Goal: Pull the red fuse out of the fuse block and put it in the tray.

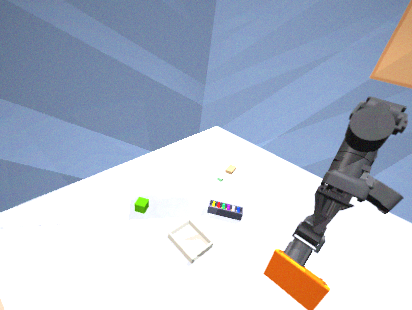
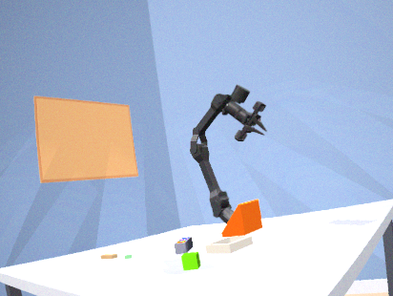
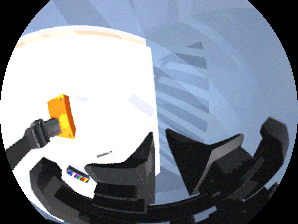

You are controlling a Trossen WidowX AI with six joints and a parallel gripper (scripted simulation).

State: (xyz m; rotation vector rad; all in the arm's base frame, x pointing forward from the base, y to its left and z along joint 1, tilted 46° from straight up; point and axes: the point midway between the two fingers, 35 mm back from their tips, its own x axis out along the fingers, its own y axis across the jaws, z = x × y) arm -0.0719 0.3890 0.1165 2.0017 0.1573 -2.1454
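Right now my gripper tip is 37 cm short of the red fuse, 19 cm to the left of it and 37 cm above it. Round my gripper tip: white tray 32 cm ahead, 1 cm to the right, 40 cm below.
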